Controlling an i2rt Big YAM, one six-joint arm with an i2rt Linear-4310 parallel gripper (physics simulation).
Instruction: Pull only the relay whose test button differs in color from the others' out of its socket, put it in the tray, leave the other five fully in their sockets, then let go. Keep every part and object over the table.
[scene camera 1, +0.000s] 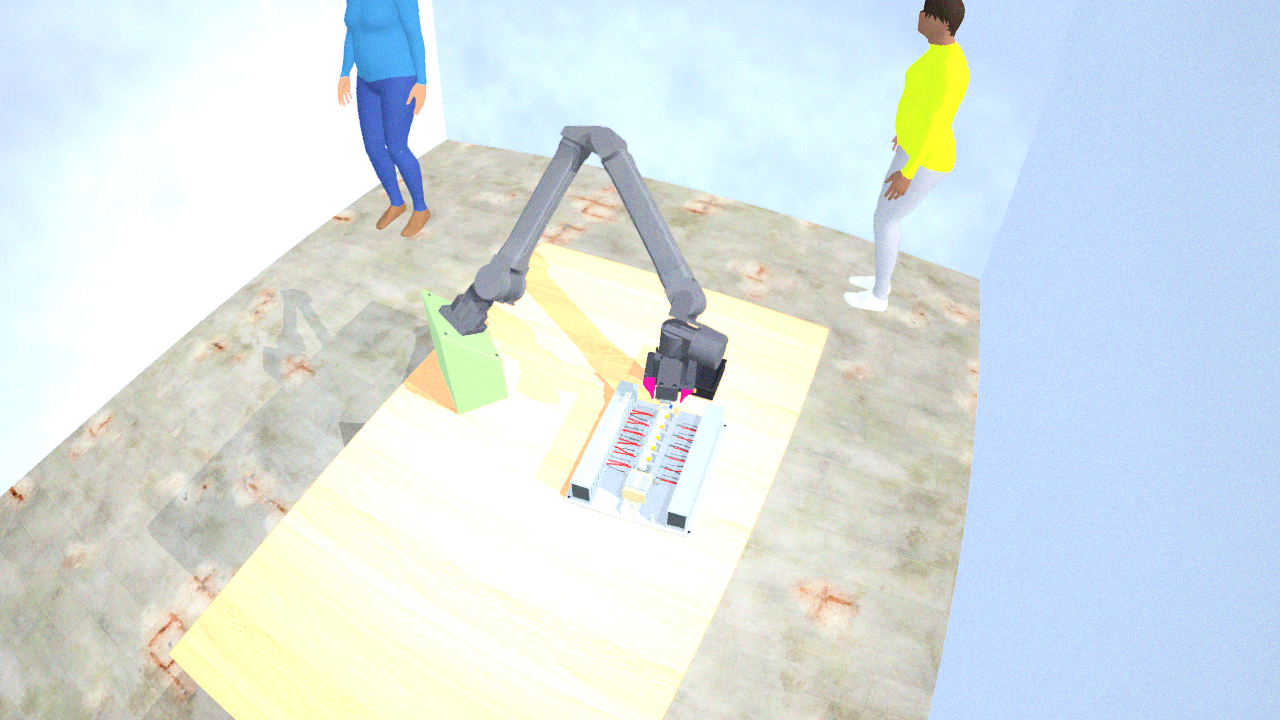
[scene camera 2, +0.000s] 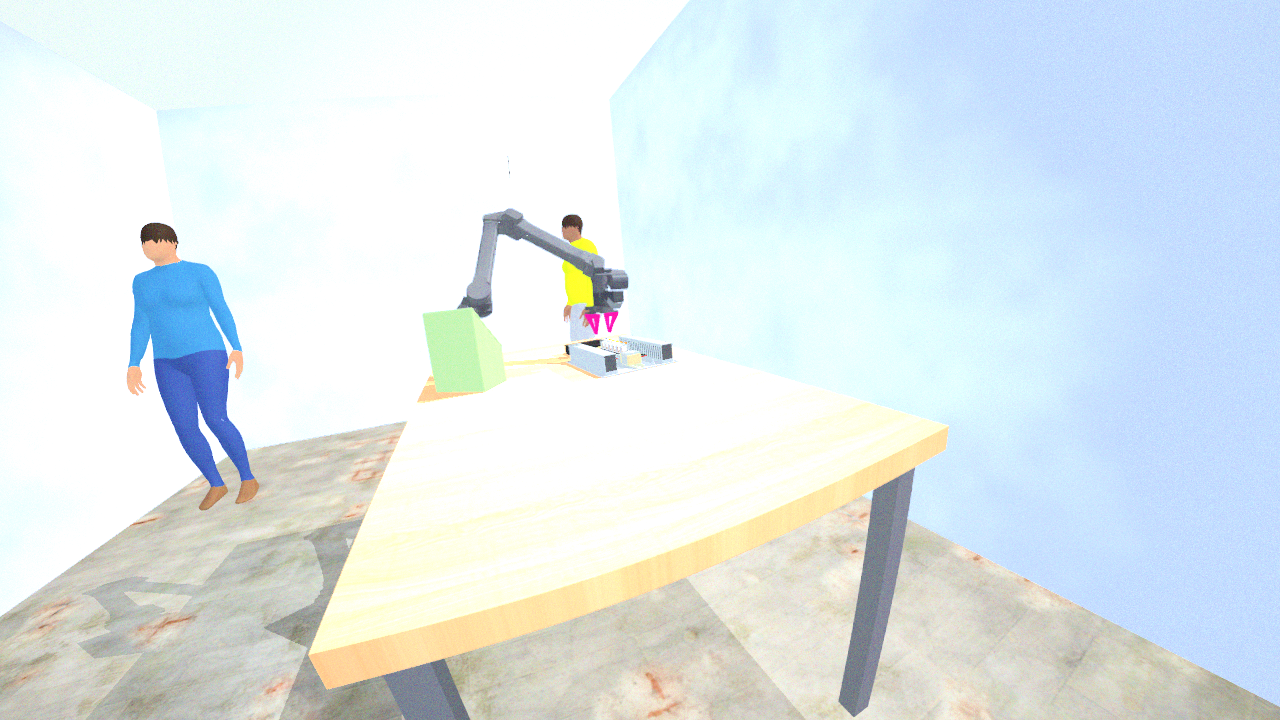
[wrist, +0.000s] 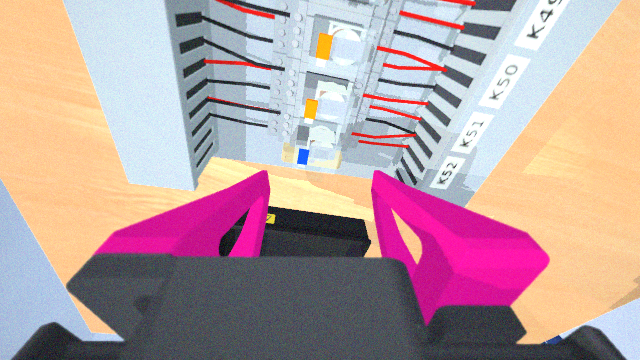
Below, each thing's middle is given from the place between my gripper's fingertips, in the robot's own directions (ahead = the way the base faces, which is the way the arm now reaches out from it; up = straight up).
The clear-cased relay (wrist: 316, 150) lies 4 cm below my hand. From my hand the other things lie so: black tray (wrist: 273, 245) 4 cm behind, 16 cm to the left, 9 cm below; grey panel (scene camera 1: 608, 500) 3 cm ahead, 10 cm to the right, 9 cm below.
